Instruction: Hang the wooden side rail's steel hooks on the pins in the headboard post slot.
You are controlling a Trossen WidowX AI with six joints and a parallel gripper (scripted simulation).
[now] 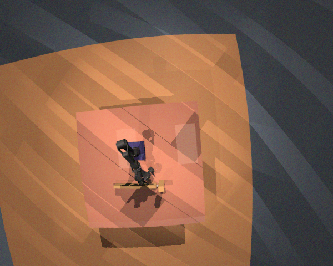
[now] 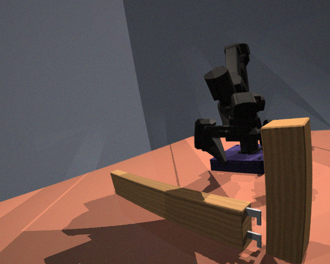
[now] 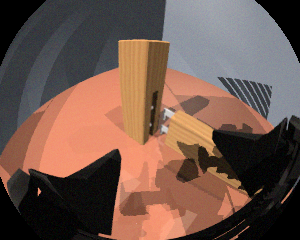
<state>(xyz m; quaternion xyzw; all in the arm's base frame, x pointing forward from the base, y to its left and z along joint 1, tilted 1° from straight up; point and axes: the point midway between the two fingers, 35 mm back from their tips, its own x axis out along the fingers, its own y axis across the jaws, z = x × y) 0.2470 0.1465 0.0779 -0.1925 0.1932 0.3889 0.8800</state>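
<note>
My gripper tip is now 50 mm short of the headboard post, 90 mm to the right of it and 20 mm above it.
</note>
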